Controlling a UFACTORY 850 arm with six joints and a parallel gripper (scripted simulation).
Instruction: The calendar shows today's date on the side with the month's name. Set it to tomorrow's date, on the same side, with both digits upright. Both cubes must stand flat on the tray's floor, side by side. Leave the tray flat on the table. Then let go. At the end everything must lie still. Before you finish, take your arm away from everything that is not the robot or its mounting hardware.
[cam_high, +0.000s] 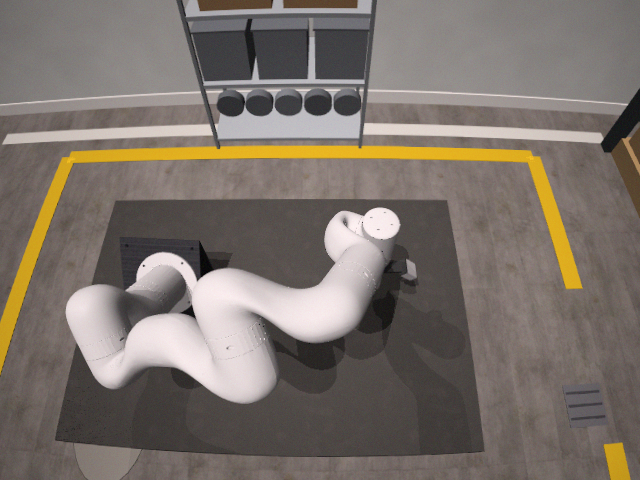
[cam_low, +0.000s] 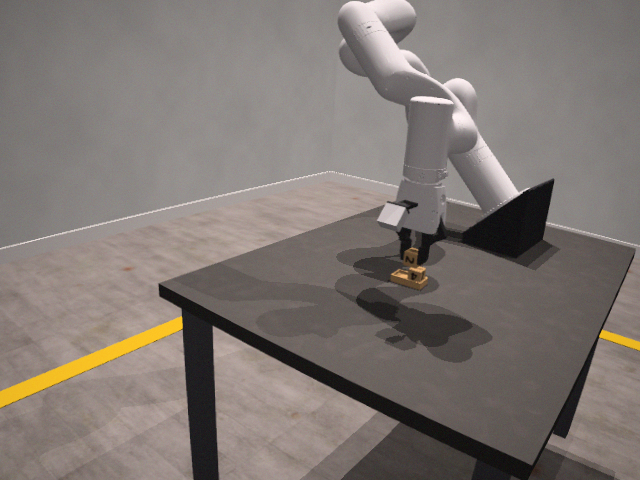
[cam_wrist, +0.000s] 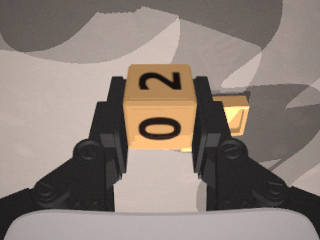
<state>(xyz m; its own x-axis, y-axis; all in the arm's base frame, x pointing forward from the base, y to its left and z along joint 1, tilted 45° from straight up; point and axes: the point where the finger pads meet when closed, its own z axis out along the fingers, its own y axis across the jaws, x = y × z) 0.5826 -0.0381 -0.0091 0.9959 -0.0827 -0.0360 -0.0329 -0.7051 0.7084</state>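
The wooden tray is 110 mm behind my hand, 50 mm to the right of it and 110 mm below it. Round my hand: calendar cube (10 mm below).
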